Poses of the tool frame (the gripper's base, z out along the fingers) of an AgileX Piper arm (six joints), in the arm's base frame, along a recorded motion.
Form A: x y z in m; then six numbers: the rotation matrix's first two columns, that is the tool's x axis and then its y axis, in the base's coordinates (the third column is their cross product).
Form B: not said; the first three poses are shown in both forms.
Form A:
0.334, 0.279, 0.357, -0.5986, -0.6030, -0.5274, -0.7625, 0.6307, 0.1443
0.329, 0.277, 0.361, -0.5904, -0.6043, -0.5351, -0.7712, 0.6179, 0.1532
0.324, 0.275, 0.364, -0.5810, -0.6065, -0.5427, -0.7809, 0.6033, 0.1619
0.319, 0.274, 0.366, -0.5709, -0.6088, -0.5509, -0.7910, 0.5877, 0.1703
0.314, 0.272, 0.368, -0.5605, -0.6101, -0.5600, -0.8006, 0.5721, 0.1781
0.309, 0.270, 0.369, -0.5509, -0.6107, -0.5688, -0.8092, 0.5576, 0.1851
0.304, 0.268, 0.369, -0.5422, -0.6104, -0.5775, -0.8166, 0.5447, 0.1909
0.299, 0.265, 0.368, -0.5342, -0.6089, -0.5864, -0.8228, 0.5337, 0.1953
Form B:
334, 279, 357, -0.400, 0.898, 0.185, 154.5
329, 277, 361, -0.405, 0.894, 0.193, 154.4
324, 275, 364, -0.410, 0.890, 0.201, 154.3
319, 274, 366, -0.416, 0.885, 0.209, 154.2
314, 272, 368, -0.422, 0.880, 0.217, 154.0
309, 270, 369, -0.427, 0.876, 0.225, 153.8
304, 268, 369, -0.432, 0.872, 0.232, 153.6
299, 265, 368, -0.436, 0.868, 0.238, 153.3

